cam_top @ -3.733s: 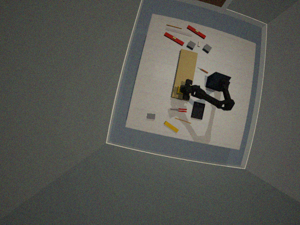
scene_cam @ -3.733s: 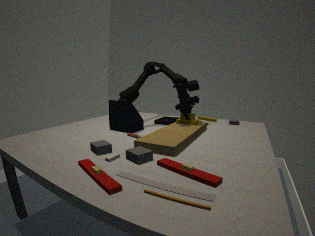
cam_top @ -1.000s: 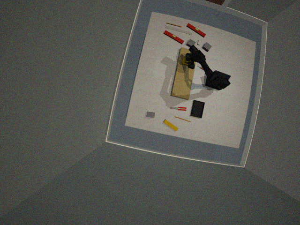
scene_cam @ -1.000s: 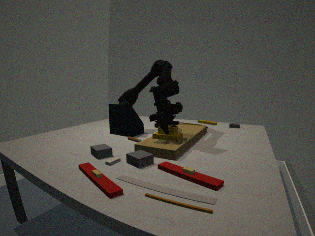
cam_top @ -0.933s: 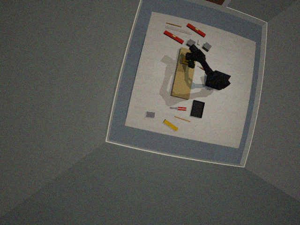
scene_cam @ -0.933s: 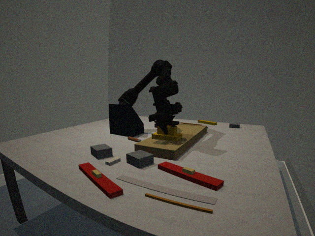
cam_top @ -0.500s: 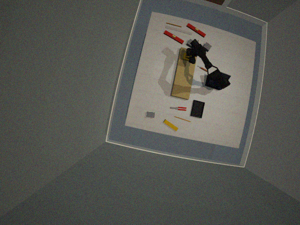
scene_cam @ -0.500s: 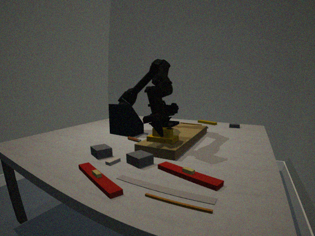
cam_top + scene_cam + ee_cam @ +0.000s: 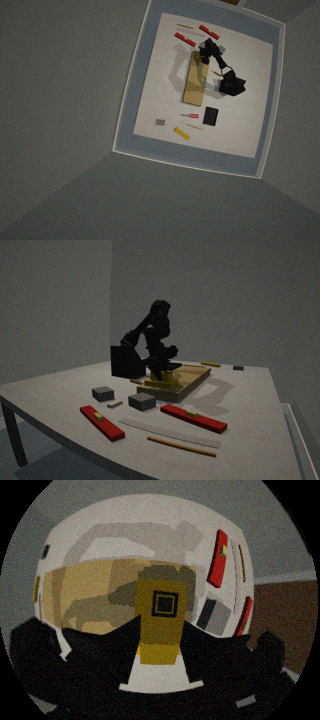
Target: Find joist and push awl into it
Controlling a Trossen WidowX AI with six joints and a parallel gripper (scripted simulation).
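My gripper tip is 240 mm past the black tray, 510 mm to the right of it and 50 mm above it. Also, from my gripper tip: awl: 180 mm behind, 80 mm to the left, 60 mm below; pale ruler: 160 mm ahead, 270 mm to the right, 60 mm below; yellow stud finder: 10 mm ahead, 20 mm above.
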